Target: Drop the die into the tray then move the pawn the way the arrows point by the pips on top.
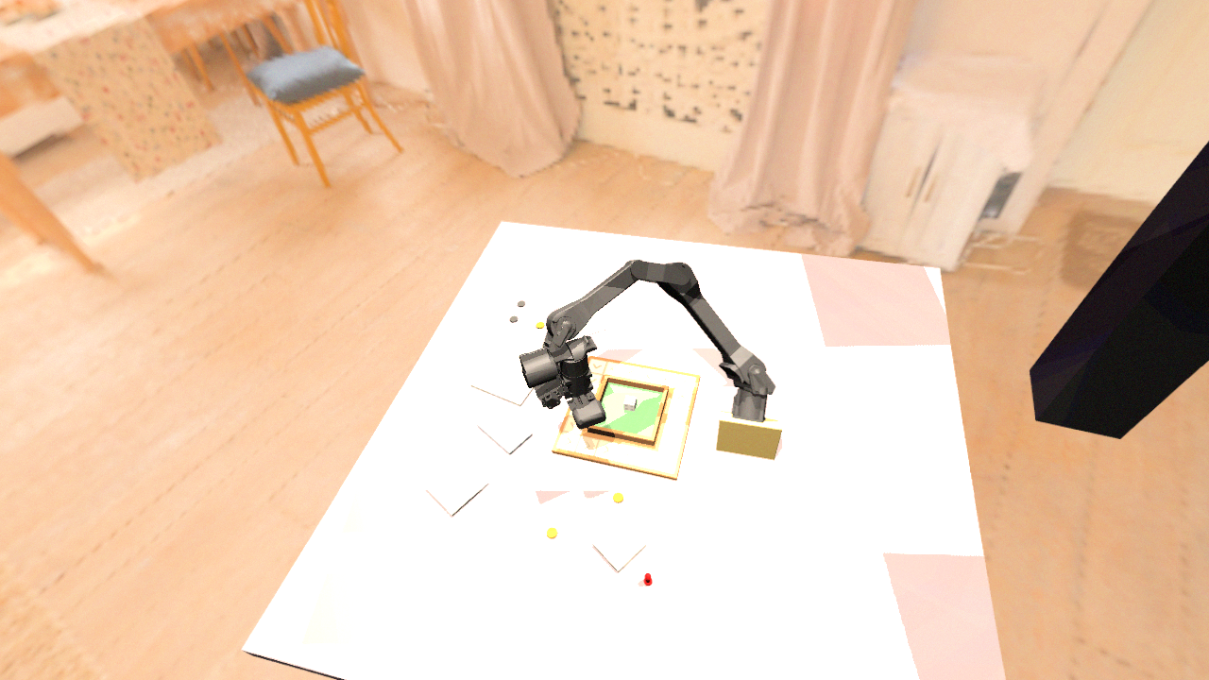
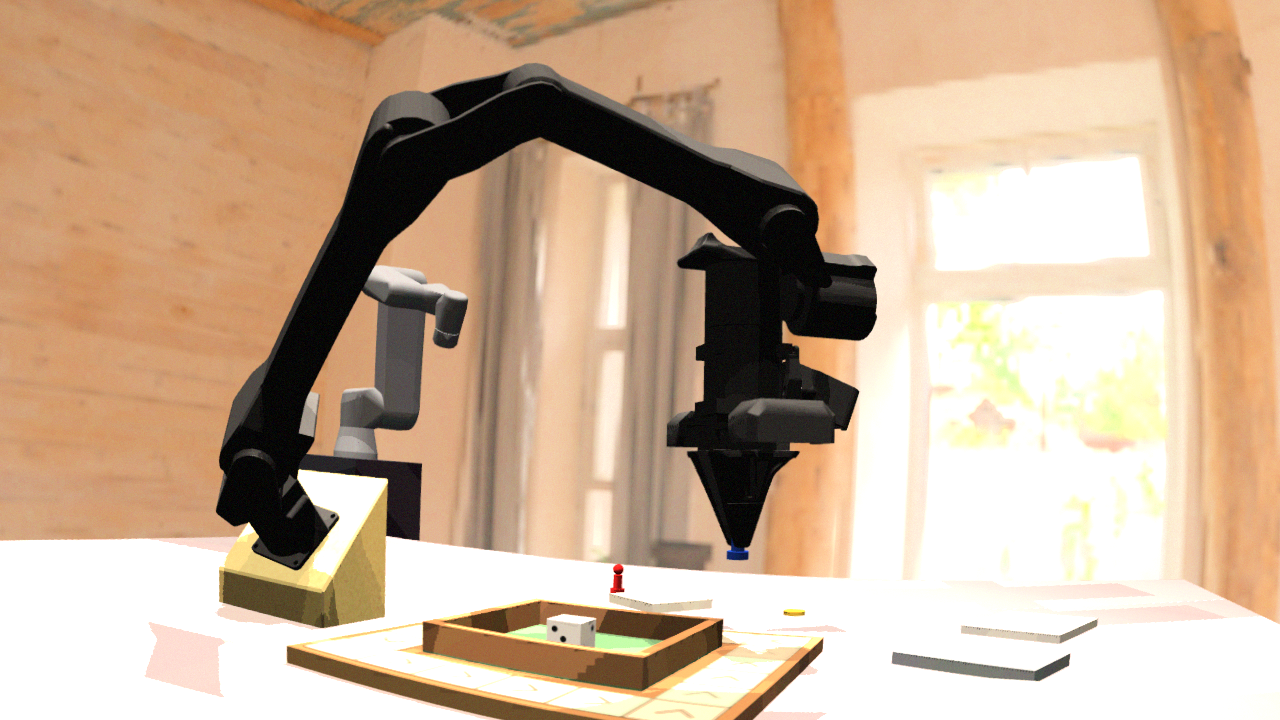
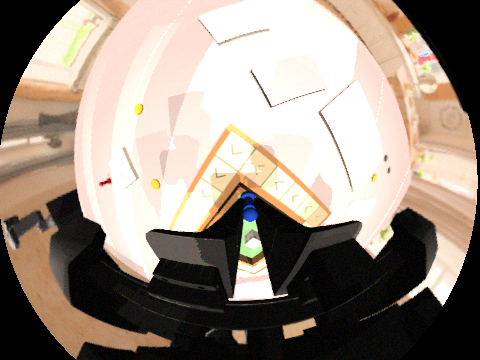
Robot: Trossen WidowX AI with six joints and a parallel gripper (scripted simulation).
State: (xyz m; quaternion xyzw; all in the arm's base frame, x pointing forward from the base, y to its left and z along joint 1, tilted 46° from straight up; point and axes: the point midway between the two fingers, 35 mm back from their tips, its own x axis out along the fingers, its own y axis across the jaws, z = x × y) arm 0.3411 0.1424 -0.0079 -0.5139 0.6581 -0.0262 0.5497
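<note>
Right now my gripper tip is 80 mm past the white die, 90 mm to the left of it and 60 mm above it. Also, from my gripper tip: red pawn: 240 mm behind, 270 mm to the left, 70 mm below; blue pawn: 10 mm above; green tray floor: 80 mm behind, 80 mm to the right, 80 mm below.
</note>
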